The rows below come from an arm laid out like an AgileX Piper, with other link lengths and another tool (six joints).
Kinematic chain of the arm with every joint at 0, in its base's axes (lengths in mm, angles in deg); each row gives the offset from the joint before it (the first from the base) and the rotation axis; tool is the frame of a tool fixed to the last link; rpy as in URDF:
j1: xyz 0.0 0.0 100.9 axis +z
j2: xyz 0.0 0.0 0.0 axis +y
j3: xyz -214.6 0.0 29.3 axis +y
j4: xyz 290.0 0.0 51.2 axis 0.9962 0 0.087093
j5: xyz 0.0 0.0 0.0 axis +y
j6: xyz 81.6 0.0 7.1 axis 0.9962 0 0.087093
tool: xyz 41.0 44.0 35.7 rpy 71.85 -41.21 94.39
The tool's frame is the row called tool.
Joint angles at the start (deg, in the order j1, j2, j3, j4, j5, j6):
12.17, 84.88, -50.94, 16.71, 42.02, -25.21
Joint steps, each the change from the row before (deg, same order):
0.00, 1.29, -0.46, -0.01, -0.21, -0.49
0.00, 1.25, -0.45, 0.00, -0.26, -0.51
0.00, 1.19, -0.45, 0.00, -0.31, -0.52
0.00, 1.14, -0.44, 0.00, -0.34, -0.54
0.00, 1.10, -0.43, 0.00, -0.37, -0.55
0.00, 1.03, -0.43, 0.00, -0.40, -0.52
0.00, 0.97, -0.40, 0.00, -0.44, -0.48
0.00, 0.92, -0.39, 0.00, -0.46, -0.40
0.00, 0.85, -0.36, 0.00, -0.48, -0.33
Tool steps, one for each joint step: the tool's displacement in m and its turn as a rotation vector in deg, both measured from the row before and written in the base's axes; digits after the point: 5 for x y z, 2 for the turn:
0.00161, 0.00041, -0.00498, -0.31, 0.48, 0.40
0.00160, 0.00040, -0.00481, -0.29, 0.40, 0.41
0.00164, 0.00038, -0.00448, -0.28, 0.29, 0.41
0.00160, 0.00036, -0.00428, -0.27, 0.22, 0.42
0.00158, 0.00034, -0.00413, -0.26, 0.16, 0.42
0.00165, 0.00033, -0.00374, -0.24, 0.07, 0.39
0.00164, 0.00028, -0.00355, -0.22, 0.01, 0.34
0.00170, 0.00026, -0.00331, -0.19, -0.02, 0.27
0.00169, 0.00022, -0.00305, -0.17, -0.07, 0.20

